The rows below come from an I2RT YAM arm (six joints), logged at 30 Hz.
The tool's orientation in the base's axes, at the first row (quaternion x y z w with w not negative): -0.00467 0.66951 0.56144 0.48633
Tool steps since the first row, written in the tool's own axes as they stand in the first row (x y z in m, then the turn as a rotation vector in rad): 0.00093 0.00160 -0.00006 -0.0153 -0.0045 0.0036; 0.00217 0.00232 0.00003 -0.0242 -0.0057 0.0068; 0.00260 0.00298 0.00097 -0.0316 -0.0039 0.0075; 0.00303 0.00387 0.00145 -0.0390 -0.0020 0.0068; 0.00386 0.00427 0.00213 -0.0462 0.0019 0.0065; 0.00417 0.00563 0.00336 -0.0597 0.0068 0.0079; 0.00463 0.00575 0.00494 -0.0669 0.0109 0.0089; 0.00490 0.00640 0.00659 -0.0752 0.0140 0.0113
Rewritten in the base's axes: -0.00141 0.00105 0.00058 0.0129 -0.0072 0.0071; -0.00241 0.00205 0.00031 0.0203 -0.0100 0.0123; -0.00239 0.00324 0.00062 0.0236 -0.0128 0.0186; -0.00280 0.00416 0.00105 0.0260 -0.0166 0.0248; -0.00302 0.00527 0.00088 0.0275 -0.0193 0.0324; -0.00314 0.00687 0.00182 0.0328 -0.0237 0.0451; -0.00242 0.00836 0.00177 0.0350 -0.0254 0.0530; -0.00186 0.00999 0.00225 0.0392 -0.0269 0.0610
